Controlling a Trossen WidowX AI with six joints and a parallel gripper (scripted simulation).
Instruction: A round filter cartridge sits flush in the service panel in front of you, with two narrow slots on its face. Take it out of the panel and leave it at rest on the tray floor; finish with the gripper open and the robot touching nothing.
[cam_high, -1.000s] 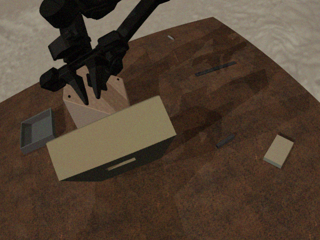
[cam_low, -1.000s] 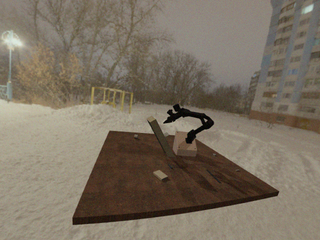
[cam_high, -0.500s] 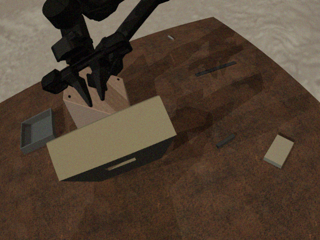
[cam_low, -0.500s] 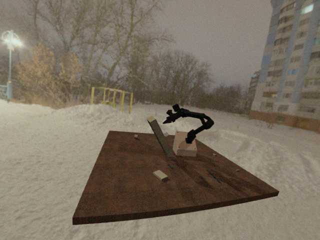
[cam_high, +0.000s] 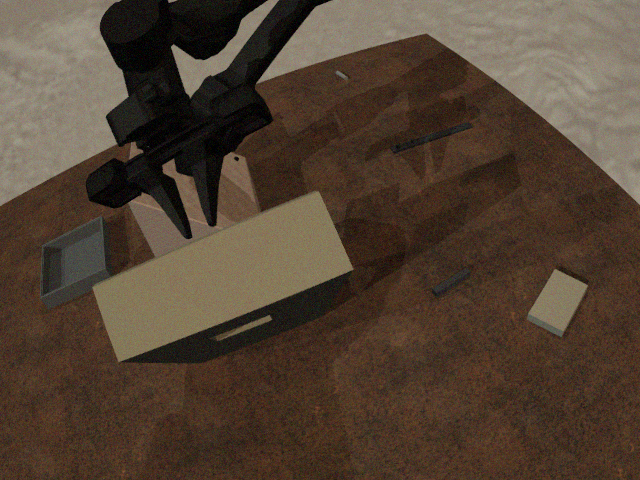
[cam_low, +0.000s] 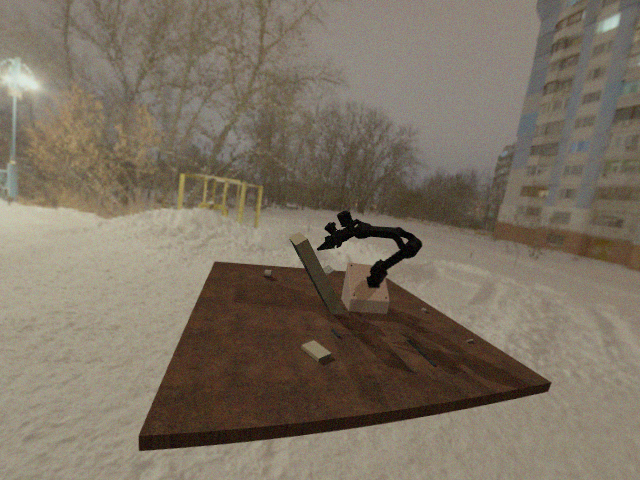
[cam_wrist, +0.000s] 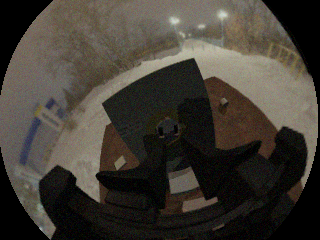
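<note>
My gripper tip is now 40 mm short of the round filter cartridge and 30 mm above it. Also, from my gripper tip: beige block 50 mm ahead, 390 mm to the left, 280 mm below; short dark bar 60 mm behind, 260 mm to the left, 280 mm below; service panel 10 mm behind, 100 mm below.
</note>
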